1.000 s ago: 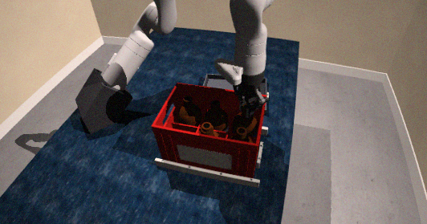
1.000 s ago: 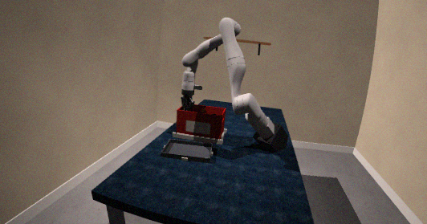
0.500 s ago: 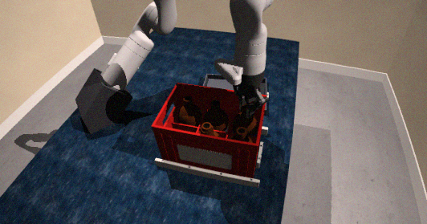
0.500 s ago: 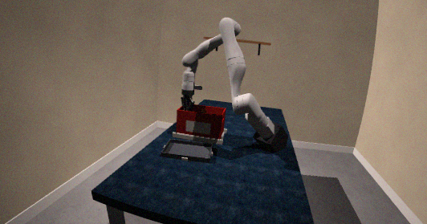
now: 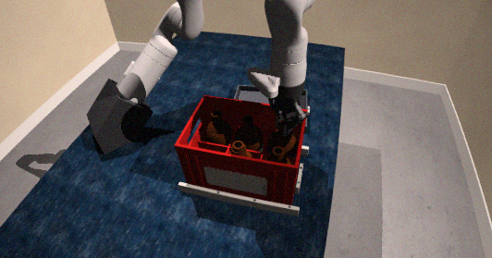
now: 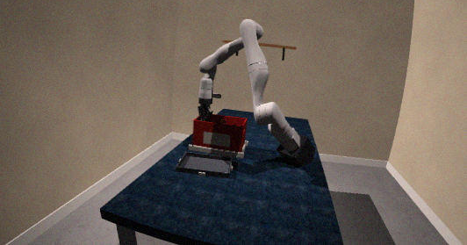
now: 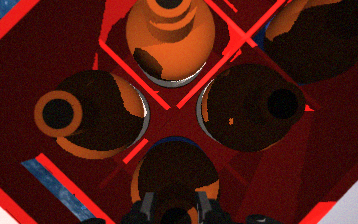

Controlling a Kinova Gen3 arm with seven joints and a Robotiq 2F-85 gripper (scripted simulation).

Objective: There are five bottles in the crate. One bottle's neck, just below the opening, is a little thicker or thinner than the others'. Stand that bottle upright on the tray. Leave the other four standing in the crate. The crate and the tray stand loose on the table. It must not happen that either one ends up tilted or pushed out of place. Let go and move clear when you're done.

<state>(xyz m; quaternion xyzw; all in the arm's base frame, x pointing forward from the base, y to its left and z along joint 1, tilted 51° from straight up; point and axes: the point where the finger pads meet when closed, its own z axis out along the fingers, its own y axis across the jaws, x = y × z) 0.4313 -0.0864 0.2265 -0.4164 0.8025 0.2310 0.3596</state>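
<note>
My gripper is now 70 mm to the left of the crate, 70 mm past it and 70 mm above it. Also, from my hand: grey tray: 190 mm to the left, 150 mm behind, 140 mm below.
</note>
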